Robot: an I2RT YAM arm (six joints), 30 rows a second.
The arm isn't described. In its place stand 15 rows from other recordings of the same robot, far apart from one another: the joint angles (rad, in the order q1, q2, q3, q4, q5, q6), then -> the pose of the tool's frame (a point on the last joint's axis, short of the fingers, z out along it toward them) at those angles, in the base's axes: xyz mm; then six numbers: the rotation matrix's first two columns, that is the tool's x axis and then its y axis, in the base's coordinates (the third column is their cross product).
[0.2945 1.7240 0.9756 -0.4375 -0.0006 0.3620] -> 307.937, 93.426, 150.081, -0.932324, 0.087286, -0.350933, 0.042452, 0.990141, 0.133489
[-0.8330 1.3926 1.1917 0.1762 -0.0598 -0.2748] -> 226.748, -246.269, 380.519, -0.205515, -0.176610, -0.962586, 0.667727, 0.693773, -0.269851
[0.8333 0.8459 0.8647 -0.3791 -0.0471 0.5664] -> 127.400, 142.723, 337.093, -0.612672, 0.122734, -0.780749, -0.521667, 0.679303, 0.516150
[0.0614 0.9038 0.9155 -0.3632 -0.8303 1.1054] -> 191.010, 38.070, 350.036, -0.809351, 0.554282, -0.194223, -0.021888, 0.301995, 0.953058
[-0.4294 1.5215 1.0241 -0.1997 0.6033 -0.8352] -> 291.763, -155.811, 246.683, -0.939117, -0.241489, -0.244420, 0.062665, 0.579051, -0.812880
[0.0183 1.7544 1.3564 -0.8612 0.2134 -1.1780] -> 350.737, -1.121, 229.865, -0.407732, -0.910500, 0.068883, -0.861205, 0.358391, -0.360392
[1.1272 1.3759 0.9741 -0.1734 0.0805 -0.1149] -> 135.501, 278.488, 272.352, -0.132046, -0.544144, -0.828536, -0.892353, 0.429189, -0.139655
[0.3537 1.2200 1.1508 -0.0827 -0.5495 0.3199] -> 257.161, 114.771, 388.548, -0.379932, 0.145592, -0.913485, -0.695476, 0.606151, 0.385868
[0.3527 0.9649 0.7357 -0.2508 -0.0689 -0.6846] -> 204.687, 77.955, 282.703, -0.081548, -0.702261, -0.707234, -0.585393, 0.608049, -0.536275
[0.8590 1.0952 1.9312 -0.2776 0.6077 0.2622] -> 84.895, 67.292, 624.901, 0.255114, 0.621512, -0.740702, -0.384586, 0.768070, 0.512017
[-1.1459 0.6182 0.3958 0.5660 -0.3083 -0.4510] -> 75.251, -140.110, 307.346, -0.202067, -0.560894, -0.802849, 0.735853, 0.454010, -0.502390
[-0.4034 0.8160 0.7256 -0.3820 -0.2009 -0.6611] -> 173.396, -66.282, 293.895, -0.466156, -0.455185, -0.758621, -0.082341, 0.876087, -0.475070
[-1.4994 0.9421 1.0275 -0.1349 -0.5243 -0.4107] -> 32.644, -206.619, 402.516, -0.333737, -0.178520, -0.925608, 0.757554, 0.533570, -0.376052
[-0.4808 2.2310 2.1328 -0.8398 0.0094 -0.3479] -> 439.987, -229.887, 269.339, -0.831469, 0.049215, -0.553387, 0.195650, 0.958199, -0.208749
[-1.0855 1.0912 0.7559 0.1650 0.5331 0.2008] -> 101.747, -231.722, 306.021, 0.121073, 0.138664, -0.982911, 0.991196, -0.070353, 0.112169
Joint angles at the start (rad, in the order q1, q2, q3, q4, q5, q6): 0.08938 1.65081 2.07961 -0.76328 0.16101 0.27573
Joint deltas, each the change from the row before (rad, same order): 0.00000 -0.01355 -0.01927 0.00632 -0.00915 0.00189; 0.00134 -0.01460 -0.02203 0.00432 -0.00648 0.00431; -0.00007 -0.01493 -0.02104 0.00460 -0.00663 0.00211; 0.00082 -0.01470 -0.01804 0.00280 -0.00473 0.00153; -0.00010 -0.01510 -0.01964 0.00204 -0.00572 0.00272; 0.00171 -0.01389 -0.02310 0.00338 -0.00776 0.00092; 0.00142 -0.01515 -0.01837 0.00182 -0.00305 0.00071; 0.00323 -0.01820 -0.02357 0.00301 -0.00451 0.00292; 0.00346 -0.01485 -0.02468 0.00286 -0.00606 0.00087; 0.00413 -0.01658 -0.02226 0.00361 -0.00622 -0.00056; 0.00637 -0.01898 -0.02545 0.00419 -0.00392 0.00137; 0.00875 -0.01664 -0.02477 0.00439 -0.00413 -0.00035; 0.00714 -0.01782 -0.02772 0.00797 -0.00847 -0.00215; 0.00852 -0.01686 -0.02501 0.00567 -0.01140 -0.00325
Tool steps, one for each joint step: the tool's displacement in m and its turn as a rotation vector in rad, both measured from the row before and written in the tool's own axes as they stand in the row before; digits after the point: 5 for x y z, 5 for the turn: 0.00157 -0.00048 -0.00221 -0.00896 0.00193 0.00198; 0.00241 -0.00032 -0.00218 -0.00661 0.00503 0.00341; 0.00202 -0.00074 -0.00246 -0.00588 0.00327 0.00192; 0.00164 -0.00045 -0.00300 -0.00514 0.00202 0.00119; 0.00203 -0.00081 -0.00280 -0.00469 0.00397 0.00243; 0.00321 -0.00029 -0.00158 -0.00735 0.00814 -0.00038; 0.00199 -0.00039 -0.00309 -0.00382 0.00253 0.00006; 0.00290 -0.00005 -0.00343 -0.00659 0.00429 0.00155; 0.00385 0.00001 -0.00167 -0.00694 0.00920 -0.00109; 0.00305 0.00033 -0.00292 -0.00910 0.00474 -0.00222; 0.00368 0.00073 -0.00335 -0.00886 0.00482 -0.00110; 0.00413 0.00143 -0.00248 -0.01078 0.00685 -0.00381; 0.00431 0.00103 -0.00231 -0.01400 0.00600 -0.00487; 0.00424 0.00158 -0.00243 -0.01790 0.00768 -0.00651
